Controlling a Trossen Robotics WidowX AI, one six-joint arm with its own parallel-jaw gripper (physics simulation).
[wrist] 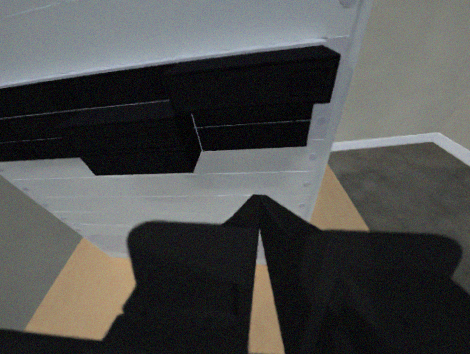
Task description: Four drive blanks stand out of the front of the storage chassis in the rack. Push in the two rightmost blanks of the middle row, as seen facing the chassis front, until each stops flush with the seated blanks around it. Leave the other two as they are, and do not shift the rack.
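Frame: origin at the arm's base, x back, y up, z left, level; centimetres.
Seen in the pictures: gripper, fingertip midpoint: (258, 201).
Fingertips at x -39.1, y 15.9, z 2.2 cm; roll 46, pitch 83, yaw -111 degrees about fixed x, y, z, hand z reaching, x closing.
Note:
Offsets run from my fingertips to a thing's top centre. "*": to the spot under its first point. Level surfaces: height alone.
The storage chassis's black front crosses the upper half of the wrist view. A blank at its upper right (255, 82) stands out past the flush faces below it. Left of those faces, a dark block of blanks {dx -10.9, dy +3.7, dz +11.8 cm} (140, 137) also stands out, its lower edge overhanging the pale panel below. The seams within this block are too dark to tell its rows apart surely. My gripper (258, 201) is shut and empty, its tips together at the lower middle. In the view the tips appear below the blanks, in front of the pale lower panels; their distance from the front is unclear.
The pale rack {* dx -10.0, dy +0.2, dz -6.4 cm} (324, 120) surrounds the chassis, with blank panels above and below it. A tan surface {dy -38.0 cm} (62, 285) lies below the rack. A grey floor (395, 185), white skirting (385, 142) and a beige wall (410, 70) show at the right.

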